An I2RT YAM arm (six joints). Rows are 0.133 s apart.
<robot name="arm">
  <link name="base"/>
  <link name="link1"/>
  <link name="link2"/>
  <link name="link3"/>
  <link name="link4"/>
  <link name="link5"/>
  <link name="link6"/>
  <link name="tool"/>
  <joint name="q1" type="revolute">
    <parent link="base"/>
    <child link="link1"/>
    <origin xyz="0 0 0.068"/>
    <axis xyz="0 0 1"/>
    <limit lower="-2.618" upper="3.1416"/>
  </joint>
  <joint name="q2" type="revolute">
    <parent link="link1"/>
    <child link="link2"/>
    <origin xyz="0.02 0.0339 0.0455"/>
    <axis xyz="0 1 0"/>
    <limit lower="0" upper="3.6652"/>
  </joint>
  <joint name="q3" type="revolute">
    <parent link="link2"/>
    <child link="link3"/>
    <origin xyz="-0.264 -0.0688 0"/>
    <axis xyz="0 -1 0"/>
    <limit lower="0" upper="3.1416"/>
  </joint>
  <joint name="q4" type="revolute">
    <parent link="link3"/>
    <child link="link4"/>
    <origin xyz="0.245 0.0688 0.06"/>
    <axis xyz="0 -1 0"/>
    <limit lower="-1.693" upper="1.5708"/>
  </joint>
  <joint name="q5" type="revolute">
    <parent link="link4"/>
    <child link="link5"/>
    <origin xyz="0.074 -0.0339 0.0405"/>
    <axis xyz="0 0 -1"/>
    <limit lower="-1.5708" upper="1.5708"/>
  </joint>
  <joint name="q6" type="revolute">
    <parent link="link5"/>
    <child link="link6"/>
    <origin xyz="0.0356 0 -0.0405"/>
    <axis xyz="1 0 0"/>
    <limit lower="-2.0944" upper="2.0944"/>
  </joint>
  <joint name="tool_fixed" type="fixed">
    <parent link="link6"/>
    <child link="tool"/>
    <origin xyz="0 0 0" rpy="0 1.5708 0"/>
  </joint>
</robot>
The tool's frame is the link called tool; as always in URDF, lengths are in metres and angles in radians.
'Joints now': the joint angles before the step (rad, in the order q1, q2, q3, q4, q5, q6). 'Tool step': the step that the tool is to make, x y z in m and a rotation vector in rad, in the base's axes. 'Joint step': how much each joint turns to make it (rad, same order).
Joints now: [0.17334 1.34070 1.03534 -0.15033 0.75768 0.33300]
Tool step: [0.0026 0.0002 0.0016 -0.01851 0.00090 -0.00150]
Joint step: [-0.00005 0.00905 0.00902 0.01089 0.00917 -0.02163]
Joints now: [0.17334 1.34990 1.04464 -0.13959 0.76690 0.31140]
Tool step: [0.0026 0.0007 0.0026 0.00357 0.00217 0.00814]
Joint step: [0.00003 0.00934 0.01849 -0.01069 -0.00899 0.00002]
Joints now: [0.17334 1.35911 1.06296 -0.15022 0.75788 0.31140]
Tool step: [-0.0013 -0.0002 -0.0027 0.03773 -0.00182 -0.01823]
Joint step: [0.00009 0.00017 0.00029 -0.03077 -0.00002 0.05666]
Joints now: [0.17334 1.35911 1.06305 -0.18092 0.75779 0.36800]
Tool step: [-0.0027 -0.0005 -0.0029 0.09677 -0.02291 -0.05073]
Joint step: [-0.00010 0.00011 0.00926 -0.06882 -0.00008 0.14386]
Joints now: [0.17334 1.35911 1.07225 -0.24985 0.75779 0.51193]
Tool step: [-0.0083 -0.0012 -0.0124 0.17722 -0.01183 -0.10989]
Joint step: [0.00004 0.00019 0.00018 -0.15019 -0.00917 0.28056]
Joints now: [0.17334 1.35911 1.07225 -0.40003 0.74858 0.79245]
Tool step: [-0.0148 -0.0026 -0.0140 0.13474 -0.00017 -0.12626]
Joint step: [-0.00003 -0.01846 -0.02743 -0.13837 -0.00002 0.25026]
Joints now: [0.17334 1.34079 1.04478 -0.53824 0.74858 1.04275]
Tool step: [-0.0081 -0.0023 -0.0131 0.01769 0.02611 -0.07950]
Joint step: [-0.00002 0.00005 -0.03063 -0.06439 0.03364 0.10443]
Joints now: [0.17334 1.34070 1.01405 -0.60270 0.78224 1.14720]
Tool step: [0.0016 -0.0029 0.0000 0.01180 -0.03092 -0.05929]
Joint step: [-0.00928 0.01057 0.00900 -0.01086 0.02450 0.06291]
